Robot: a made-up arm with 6 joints. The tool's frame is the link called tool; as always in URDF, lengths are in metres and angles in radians. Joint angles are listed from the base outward. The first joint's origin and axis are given. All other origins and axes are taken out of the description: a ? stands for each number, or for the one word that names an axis. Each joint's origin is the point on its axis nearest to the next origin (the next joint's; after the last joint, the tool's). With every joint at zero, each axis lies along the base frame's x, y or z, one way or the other. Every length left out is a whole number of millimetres.
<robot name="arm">
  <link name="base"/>
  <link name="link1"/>
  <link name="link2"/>
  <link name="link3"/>
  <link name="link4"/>
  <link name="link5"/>
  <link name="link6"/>
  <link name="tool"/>
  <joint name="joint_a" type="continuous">
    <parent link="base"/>
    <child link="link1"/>
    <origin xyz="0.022 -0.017 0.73"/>
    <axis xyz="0 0 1"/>
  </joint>
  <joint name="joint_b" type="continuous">
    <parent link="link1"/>
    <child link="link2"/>
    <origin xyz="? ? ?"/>
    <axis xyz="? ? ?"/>
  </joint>
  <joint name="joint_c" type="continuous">
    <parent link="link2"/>
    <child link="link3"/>
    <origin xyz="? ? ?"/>
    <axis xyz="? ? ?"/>
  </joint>
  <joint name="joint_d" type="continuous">
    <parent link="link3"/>
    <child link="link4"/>
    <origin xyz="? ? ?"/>
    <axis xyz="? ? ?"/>
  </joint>
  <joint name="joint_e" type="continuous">
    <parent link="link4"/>
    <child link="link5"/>
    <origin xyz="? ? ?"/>
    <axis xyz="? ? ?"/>
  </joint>
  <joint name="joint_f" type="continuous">
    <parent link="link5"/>
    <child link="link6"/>
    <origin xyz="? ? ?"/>
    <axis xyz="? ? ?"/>
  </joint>
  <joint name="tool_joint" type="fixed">
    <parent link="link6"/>
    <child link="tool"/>
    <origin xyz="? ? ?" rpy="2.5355 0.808 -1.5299"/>
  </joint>
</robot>
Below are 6 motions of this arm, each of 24 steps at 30 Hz.
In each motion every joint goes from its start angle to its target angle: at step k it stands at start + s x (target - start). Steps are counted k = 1, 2, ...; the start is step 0. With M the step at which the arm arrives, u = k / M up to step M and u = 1 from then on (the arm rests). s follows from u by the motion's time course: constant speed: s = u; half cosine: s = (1 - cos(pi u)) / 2; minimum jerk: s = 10 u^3 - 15 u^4 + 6 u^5.
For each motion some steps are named. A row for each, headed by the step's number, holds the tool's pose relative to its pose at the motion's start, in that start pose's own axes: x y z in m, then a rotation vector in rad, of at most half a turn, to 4 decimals.
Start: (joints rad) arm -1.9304 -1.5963 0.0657 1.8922 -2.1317 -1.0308
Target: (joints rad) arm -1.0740 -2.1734 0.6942 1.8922 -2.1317 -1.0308
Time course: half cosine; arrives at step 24
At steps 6, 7, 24:
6: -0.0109 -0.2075 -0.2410 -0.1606 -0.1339 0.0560
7: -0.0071 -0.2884 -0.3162 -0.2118 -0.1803 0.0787
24: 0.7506 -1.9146 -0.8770 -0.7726 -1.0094 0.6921

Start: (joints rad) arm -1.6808 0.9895 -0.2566 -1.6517 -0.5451 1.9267
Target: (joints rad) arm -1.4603 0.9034 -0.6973 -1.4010 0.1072 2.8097
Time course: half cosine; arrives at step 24
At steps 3, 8, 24:
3: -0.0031 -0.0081 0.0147 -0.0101 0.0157 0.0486
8: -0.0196 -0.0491 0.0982 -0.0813 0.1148 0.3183
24: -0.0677 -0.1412 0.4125 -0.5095 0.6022 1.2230

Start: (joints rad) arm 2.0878 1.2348 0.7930 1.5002 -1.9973 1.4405
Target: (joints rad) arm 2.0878 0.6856 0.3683 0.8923 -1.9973 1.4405
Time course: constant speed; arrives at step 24
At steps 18, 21, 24:
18: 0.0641 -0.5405 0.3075 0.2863 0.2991 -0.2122
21: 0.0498 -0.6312 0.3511 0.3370 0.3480 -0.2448
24: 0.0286 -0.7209 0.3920 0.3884 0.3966 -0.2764

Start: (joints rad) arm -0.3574 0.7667 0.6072 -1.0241 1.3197 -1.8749
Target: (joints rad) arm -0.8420 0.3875 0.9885 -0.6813 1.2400 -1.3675
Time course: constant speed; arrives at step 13
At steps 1, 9, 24:
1: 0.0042 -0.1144 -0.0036 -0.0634 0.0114 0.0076
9: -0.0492 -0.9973 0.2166 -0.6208 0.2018 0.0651
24: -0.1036 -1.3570 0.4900 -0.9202 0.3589 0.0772

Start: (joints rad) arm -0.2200 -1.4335 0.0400 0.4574 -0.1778 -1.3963
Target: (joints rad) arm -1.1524 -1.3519 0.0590 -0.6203 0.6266 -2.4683
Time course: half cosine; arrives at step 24
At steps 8, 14, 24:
8: 0.1069 -0.1888 0.2243 -0.1048 -0.1660 -0.2960
14: 0.3705 -0.4518 0.4925 -0.3272 -0.4205 -0.7147
24: 0.7142 -0.6554 0.6434 -0.6408 -0.6572 -1.0596

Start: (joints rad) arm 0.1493 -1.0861 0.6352 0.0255 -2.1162 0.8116
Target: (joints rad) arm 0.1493 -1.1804 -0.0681 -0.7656 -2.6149 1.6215
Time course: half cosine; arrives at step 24
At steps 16, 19, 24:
16: -0.0523 -0.3773 -0.3349 -0.6550 1.1353 -0.1186
19: -0.0702 -0.4719 -0.3715 -0.7192 1.3722 -0.2059
24: -0.0837 -0.5405 -0.3908 -0.7472 1.5388 -0.2809

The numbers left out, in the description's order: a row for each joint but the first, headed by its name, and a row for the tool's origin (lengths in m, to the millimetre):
joint_b: xyz 0.006 0.015 0, axis 0 1 0
joint_c: xyz 0.024 0 1.401, axis 0 -1 0
joint_d: xyz 0.924 0 0.014, axis -1 0 0
joint_e: xyz 0 -0.179 0.007, axis 0 -1 0
joint_f: xyz 0.021 0 -0.008, axis -1 0 0
tool: xyz 0 -0.03 -0.014

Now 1 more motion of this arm.
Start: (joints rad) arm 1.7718 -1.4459 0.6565 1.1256 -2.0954 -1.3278
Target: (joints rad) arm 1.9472 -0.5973 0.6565 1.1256 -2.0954 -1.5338
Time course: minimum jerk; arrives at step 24
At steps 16, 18, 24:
16: 0.0538 -1.1590 0.8618 0.3155 0.2616 0.3699
18: 0.1346 -1.3153 0.9510 0.3546 0.3053 0.4146
24: 0.2289 -1.4625 1.0298 0.3916 0.3498 0.4567

